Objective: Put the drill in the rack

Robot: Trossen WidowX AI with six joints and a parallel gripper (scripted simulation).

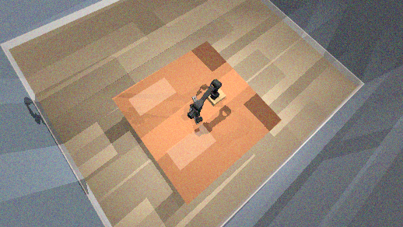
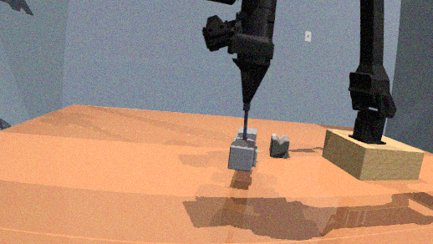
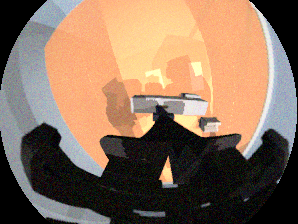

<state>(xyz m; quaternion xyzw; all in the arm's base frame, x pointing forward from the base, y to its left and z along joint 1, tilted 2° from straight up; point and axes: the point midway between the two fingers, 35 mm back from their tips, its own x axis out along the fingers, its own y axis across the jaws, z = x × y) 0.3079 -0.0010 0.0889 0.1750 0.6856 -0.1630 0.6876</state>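
Right now my gripper tip is 30 mm above the dark blue key. From my gripper tip the other things lie so: grey notched rack: 160 mm behind, 140 mm to the right, 110 mm below; then tan drill: 80 mm below, 50 mm to the right, 30 mm behind.
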